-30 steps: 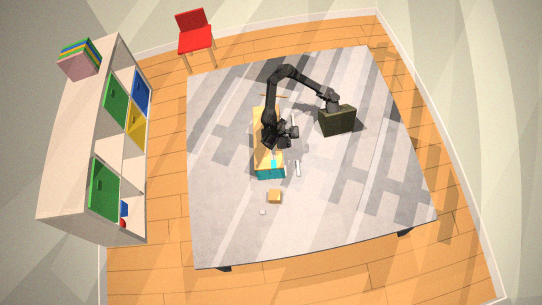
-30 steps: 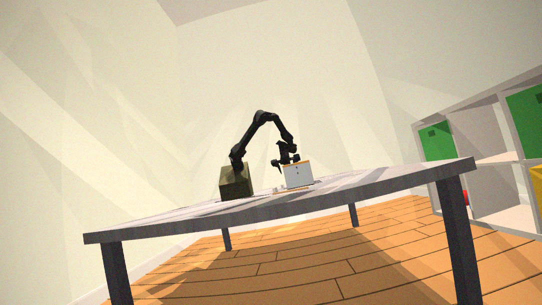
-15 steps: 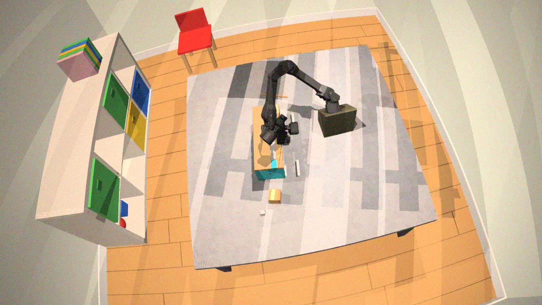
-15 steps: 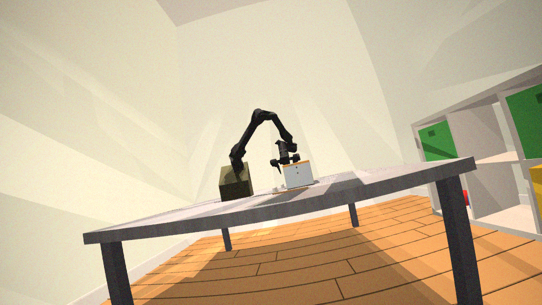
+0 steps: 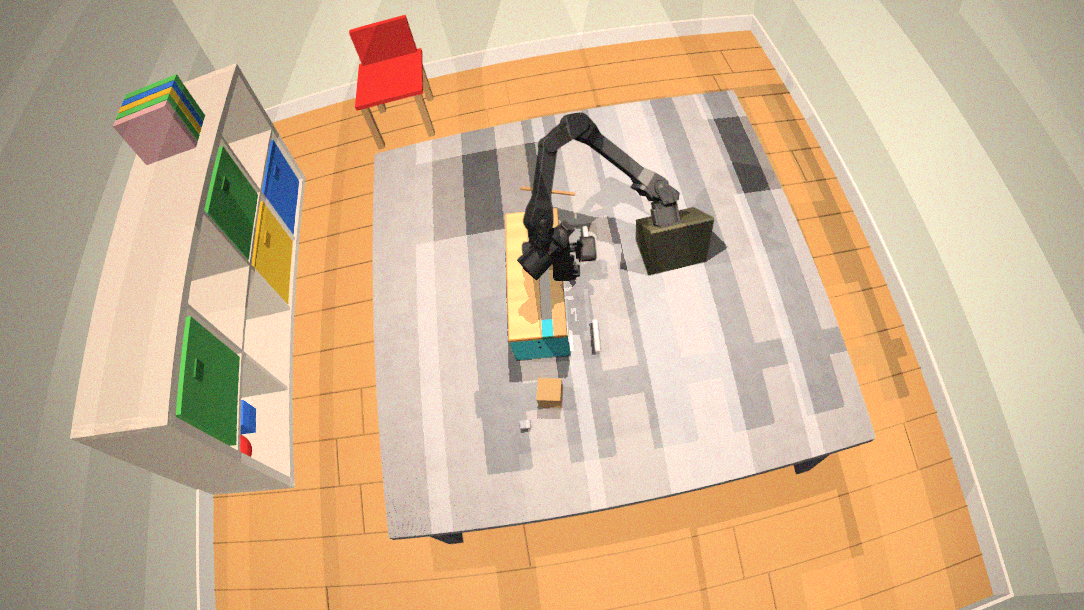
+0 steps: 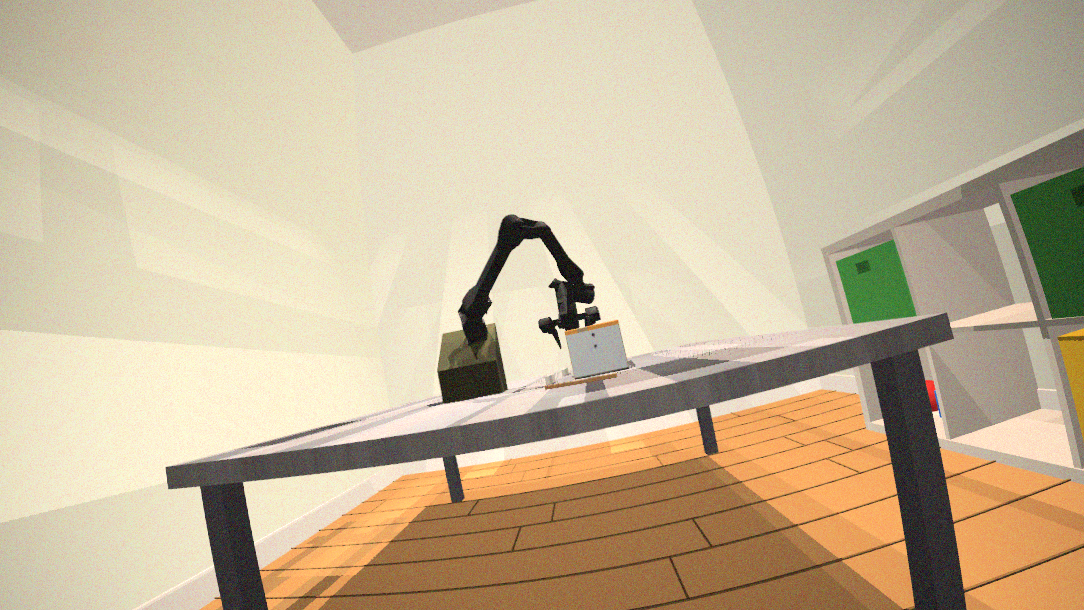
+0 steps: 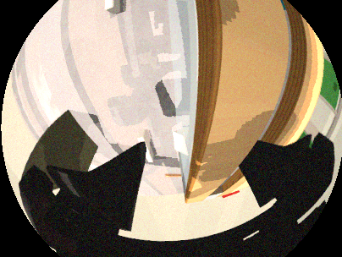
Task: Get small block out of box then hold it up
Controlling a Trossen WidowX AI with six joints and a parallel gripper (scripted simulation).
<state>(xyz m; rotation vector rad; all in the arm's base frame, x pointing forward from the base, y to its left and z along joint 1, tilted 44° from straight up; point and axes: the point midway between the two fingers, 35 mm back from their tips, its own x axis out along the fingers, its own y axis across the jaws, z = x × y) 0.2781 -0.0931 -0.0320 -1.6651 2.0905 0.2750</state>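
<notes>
My gripper tip is now 4 cm short of the tan block and 3 cm to the left of it. The rest, counted from my gripper tip: thin orange stick: 30 cm to the right, 9 cm below, 5 cm behind; long tan box: 4 cm to the left, 4 cm ahead, 3 cm below; brown cube: 33 cm to the left, 15 cm ahead, 6 cm below.
</notes>
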